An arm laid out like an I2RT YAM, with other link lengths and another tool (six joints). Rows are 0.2 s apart.
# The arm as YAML. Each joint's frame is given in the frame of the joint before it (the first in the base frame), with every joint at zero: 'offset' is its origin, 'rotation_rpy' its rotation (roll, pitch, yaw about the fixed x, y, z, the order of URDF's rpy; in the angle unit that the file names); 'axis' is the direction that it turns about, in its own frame. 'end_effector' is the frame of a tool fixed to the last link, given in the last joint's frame.
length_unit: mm
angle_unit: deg
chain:
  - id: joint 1
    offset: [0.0, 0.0, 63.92]
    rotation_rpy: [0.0, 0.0, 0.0]
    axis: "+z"
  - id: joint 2
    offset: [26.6, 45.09, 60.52]
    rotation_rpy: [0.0, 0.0, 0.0]
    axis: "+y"
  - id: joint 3
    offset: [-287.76, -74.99, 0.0]
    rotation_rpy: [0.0, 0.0, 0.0]
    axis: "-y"
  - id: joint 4
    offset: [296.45, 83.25, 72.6]
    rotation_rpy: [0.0, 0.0, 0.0]
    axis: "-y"
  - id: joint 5
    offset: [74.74, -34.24, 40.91]
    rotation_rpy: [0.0, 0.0, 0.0]
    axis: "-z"
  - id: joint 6
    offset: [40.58, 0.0, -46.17]
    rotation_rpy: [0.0, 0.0, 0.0]
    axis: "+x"
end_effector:
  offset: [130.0, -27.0, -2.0]
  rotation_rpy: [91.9, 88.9, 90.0]
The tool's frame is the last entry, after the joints.
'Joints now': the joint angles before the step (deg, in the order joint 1, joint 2, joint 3, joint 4, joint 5, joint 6). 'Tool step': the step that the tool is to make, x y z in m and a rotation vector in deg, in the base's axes. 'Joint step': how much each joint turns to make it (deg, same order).
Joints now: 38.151 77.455 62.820 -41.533 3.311 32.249
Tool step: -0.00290 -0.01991 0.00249 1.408 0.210 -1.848
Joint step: -2.850 -3.452 -2.326 -0.446 -1.600 -0.125
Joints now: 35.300 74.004 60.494 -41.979 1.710 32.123
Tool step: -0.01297 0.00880 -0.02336 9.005 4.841 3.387
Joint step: -3.437 -2.198 -6.078 4.852 -12.251 0.259
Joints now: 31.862 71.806 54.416 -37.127 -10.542 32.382
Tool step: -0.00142 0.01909 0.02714 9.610 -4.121 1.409
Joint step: -0.041 -4.701 -2.472 7.000 -5.512 2.821
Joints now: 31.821 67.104 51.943 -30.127 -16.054 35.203
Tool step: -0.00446 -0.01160 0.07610 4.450 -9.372 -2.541
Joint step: 0.063 -8.341 3.797 -1.622 2.740 0.807
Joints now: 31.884 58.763 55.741 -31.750 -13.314 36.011
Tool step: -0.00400 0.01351 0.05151 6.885 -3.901 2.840
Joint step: 0.011 -1.414 4.203 1.831 -4.374 1.849
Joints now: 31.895 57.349 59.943 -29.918 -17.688 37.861
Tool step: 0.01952 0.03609 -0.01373 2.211 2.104 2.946
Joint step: 1.771 7.225 1.047 6.334 -2.418 2.248
